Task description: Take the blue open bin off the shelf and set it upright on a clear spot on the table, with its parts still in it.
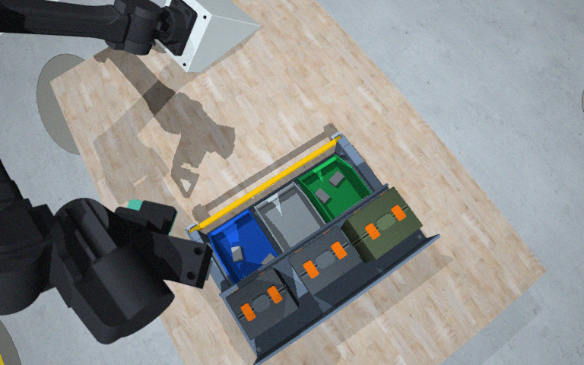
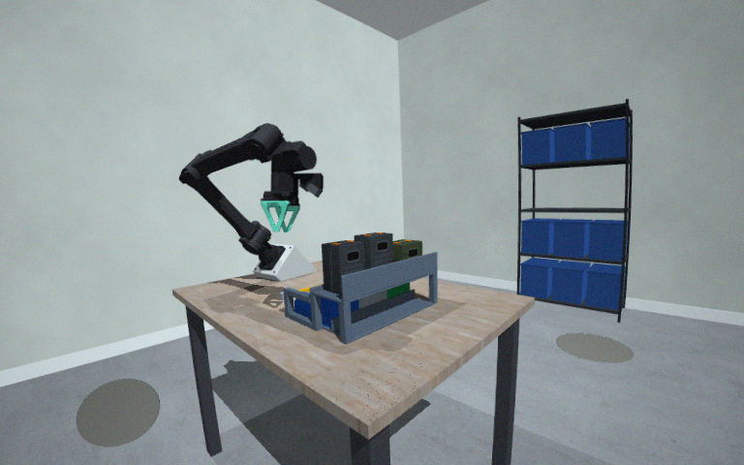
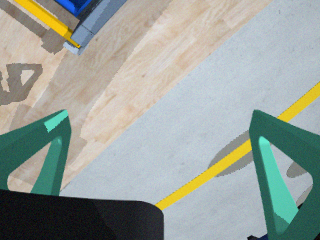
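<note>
Now: the yellow rod 23 cm to the left of my hand, 20 cm below it and 3 cm behind it. From my hand the other things lie so: grey bin (22 cm below, 21 cm to the left, 7 cm ahead); then blue open bin (22 cm below, 10 cm to the left, 5 cm ahead); then green bin (32 cm to the left, 22 cm below, 9 cm ahead).
</note>
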